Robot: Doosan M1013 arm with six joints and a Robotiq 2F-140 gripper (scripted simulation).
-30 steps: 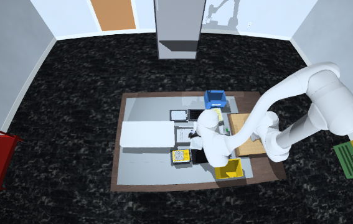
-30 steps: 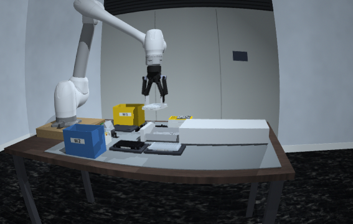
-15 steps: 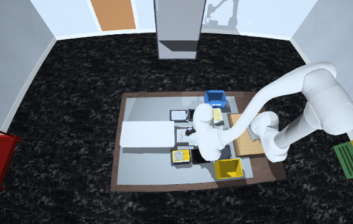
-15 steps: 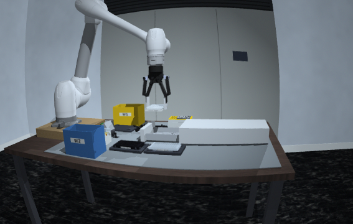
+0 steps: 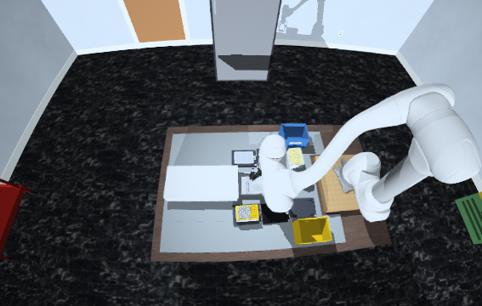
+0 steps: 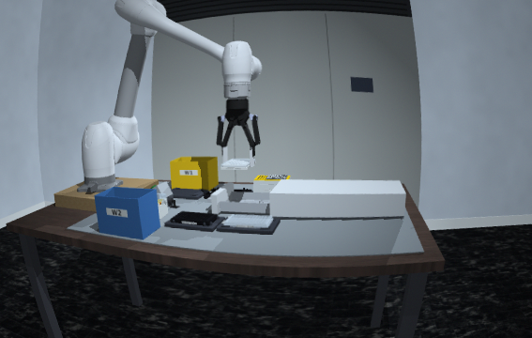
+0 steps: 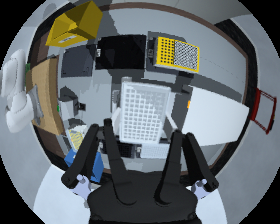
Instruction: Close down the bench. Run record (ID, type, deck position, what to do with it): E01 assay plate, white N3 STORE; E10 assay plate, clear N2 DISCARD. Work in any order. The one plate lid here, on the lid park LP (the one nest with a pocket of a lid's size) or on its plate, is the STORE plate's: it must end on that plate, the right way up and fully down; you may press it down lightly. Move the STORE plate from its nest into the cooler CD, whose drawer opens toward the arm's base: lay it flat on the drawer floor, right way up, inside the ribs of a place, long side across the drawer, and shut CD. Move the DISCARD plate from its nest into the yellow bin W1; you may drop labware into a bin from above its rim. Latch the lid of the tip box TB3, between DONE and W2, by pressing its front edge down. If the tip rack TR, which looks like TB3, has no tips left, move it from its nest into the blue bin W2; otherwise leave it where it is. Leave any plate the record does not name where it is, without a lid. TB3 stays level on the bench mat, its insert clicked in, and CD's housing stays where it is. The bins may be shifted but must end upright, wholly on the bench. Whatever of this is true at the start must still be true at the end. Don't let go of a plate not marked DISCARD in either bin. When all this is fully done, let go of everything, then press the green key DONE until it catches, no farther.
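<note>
The drawer lies 40 mm ahead of my hand, 40 mm to the right of it and 140 mm below it. Also, from my hand: yellow tip rack TR (100 mm ahead, 130 mm to the left, 110 mm below); white well plate (20 mm below); grey plate lid (10 mm below).
</note>
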